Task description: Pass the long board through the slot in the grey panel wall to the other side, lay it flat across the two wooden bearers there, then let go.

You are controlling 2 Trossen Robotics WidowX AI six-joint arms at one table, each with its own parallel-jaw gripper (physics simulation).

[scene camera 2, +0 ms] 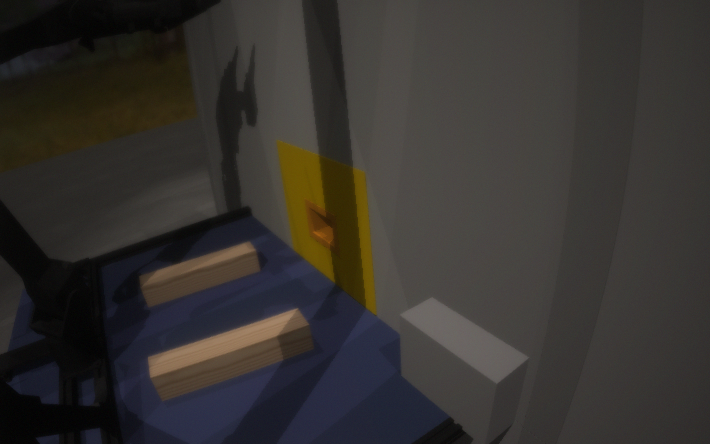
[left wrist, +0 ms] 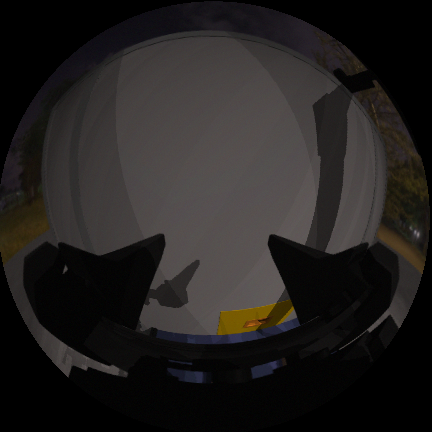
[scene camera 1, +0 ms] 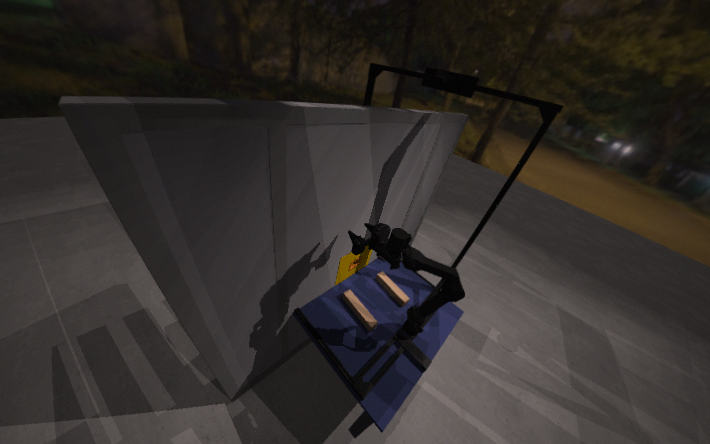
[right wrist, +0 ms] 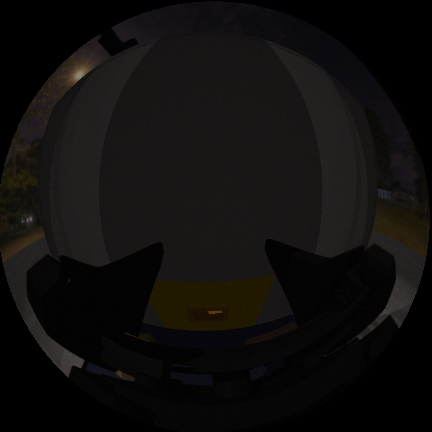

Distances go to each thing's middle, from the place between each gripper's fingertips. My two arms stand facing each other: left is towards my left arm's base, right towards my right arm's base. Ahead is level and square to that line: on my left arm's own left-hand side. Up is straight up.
Right now the grey block (scene camera 2: pixel 477 379) is 340 mm behind my right hand, 300 mm below it and 120 mm to the left of it.
My left hand is 490 mm past the grey block, 90 mm to the left of it and 440 mm above it.
